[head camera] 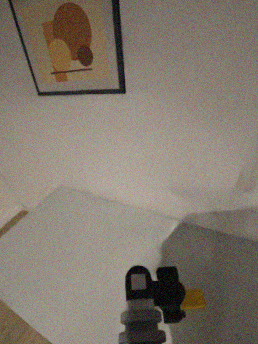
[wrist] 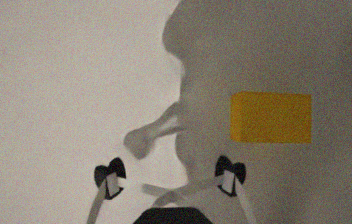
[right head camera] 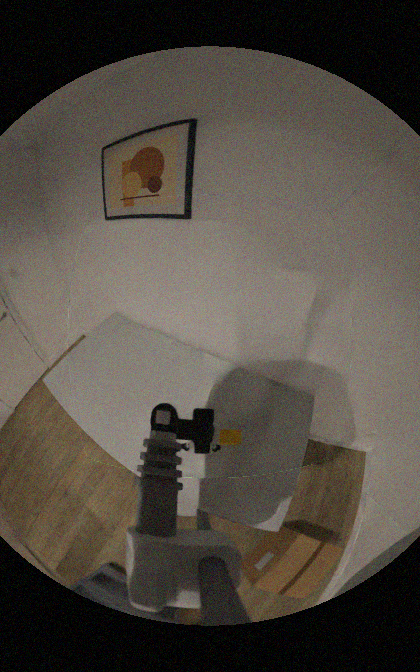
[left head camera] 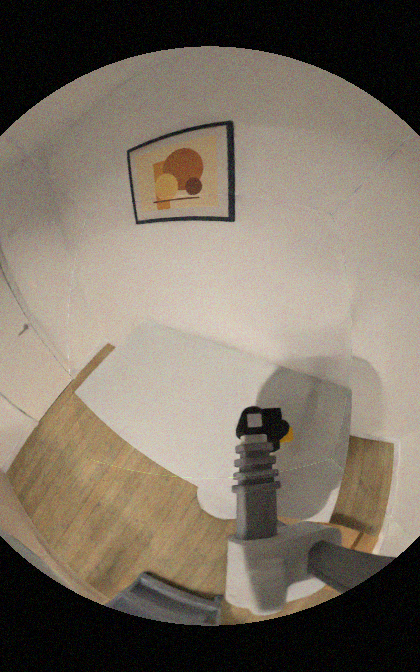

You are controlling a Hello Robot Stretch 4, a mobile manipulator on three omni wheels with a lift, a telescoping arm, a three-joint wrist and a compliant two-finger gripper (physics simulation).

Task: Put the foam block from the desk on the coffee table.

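Places are measured from the robot's base along level axes (x ahead, y right, z down), in millimetres.
Pixels of known places: gripper, fingertip midpoint: (wrist: 170, 170).
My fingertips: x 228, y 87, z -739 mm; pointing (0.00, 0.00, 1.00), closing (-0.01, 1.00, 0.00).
Behind a point stands the place of what it marks.
The foam block is a yellow-orange brick (head camera: 194, 299) {z -738, x 277, y 221 mm} (left head camera: 287, 434) (right head camera: 230, 437) (wrist: 272, 118) {z -738, x 284, y 210 mm} lying on the white desk (head camera: 75, 240) {z -692, x 610, y -359 mm} (left head camera: 165, 390) (right head camera: 110, 370) (wrist: 65, 90) {z -692, x 329, y -56 mm}, in the shaded part. In the wrist view it is right of and beyond the fingertips, with its long side across the view. My gripper (wrist: 170, 170) {z -739, x 228, y 87 mm} is open, with space between its two fingers, and the block is outside them. In the head view the wrist partly hides the block. In the right head camera view the block shows just right of the gripper (right head camera: 201, 447). The coffee table cannot be made out.
A framed picture (head camera: 82, 93) {z -1418, x 944, y -215 mm} (left head camera: 185, 219) (right head camera: 148, 216) hangs on the wall behind the desk. A brown cardboard box (right head camera: 292, 565) is on the wooden floor (left head camera: 125, 510) (right head camera: 75, 490) at the lower right. A dark grey object (left head camera: 167, 602) shows at the bottom edge.
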